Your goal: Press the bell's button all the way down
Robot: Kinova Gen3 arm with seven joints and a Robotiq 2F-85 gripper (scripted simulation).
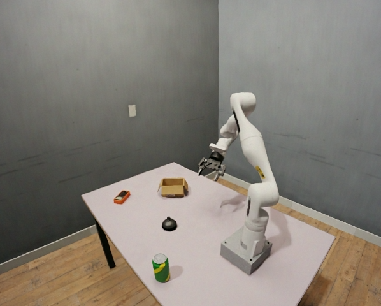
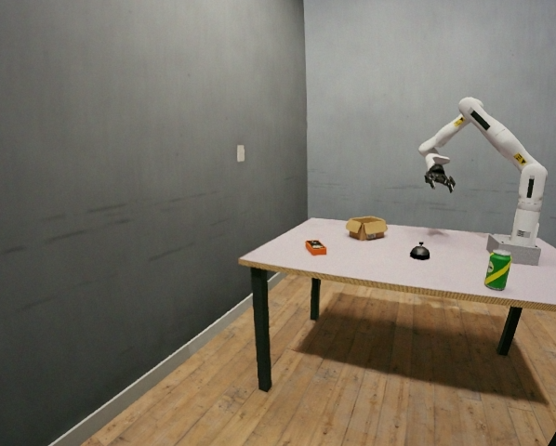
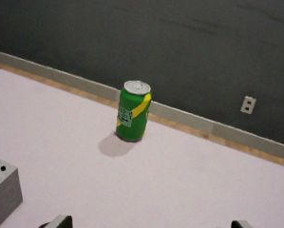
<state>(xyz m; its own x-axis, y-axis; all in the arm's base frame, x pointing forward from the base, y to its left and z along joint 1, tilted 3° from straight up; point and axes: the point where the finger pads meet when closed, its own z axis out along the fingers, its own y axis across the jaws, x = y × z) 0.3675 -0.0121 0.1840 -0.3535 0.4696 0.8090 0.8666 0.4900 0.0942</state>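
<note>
Now: hand 5 cm short of the bell button, 21 cm to the right of it and 22 cm above it. Also, from my hand: green can (23 cm behind, 39 cm to the left, 21 cm below); black dome-shaped bell (5 cm ahead, 21 cm to the left, 23 cm below).
</note>
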